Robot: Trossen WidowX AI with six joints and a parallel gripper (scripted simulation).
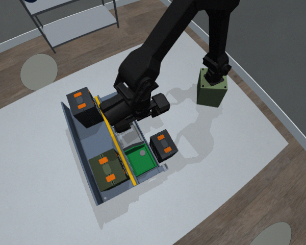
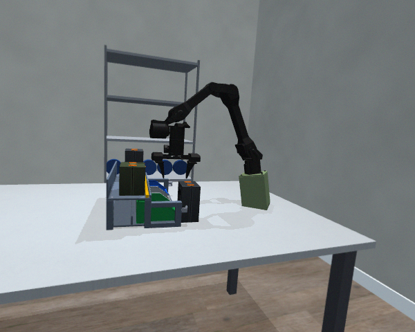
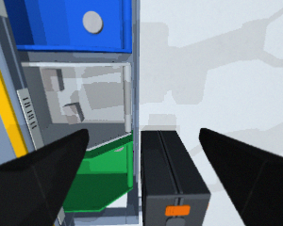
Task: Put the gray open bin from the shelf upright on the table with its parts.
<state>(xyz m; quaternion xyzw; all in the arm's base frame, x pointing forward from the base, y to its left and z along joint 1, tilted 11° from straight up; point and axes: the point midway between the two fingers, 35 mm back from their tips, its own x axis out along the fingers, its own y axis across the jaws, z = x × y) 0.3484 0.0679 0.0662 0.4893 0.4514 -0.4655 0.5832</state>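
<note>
The gray open bin lies 80 mm ahead of my hand, 10 mm to the left of it and 120 mm below it. Round my hand: yellow rail 120 mm ahead, 10 mm to the left, 50 mm below; then blue bin 90 mm ahead, 110 mm to the right, 120 mm below; then green bin 70 mm ahead, 120 mm to the left, 120 mm below.
</note>
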